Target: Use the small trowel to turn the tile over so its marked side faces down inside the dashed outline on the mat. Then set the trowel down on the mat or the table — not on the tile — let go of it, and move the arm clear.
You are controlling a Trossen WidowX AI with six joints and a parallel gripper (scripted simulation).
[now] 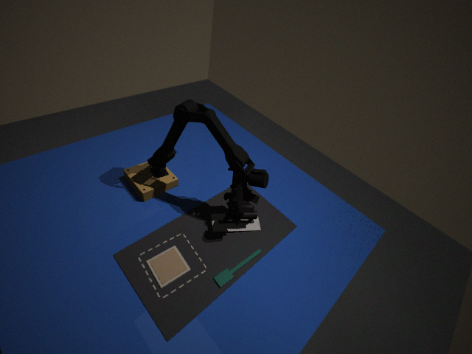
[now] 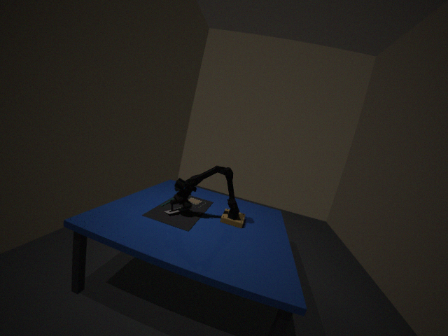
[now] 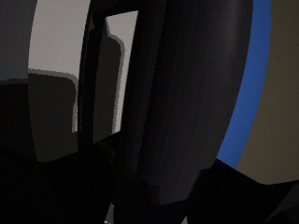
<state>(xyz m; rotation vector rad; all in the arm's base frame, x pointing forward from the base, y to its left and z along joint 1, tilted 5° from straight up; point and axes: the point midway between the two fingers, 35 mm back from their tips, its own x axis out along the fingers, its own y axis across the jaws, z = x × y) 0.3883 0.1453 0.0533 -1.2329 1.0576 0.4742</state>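
Right now the dark mat is 8 cm to the right of my gripper tip, 8 cm below it and 1 cm behind it. Round my gripper tip: green long-handled tool 13 cm ahead, 8 cm to the right, 6 cm below; trowel 2 cm behind, 1 cm to the left; square tile 28 cm to the right, 6 cm below.
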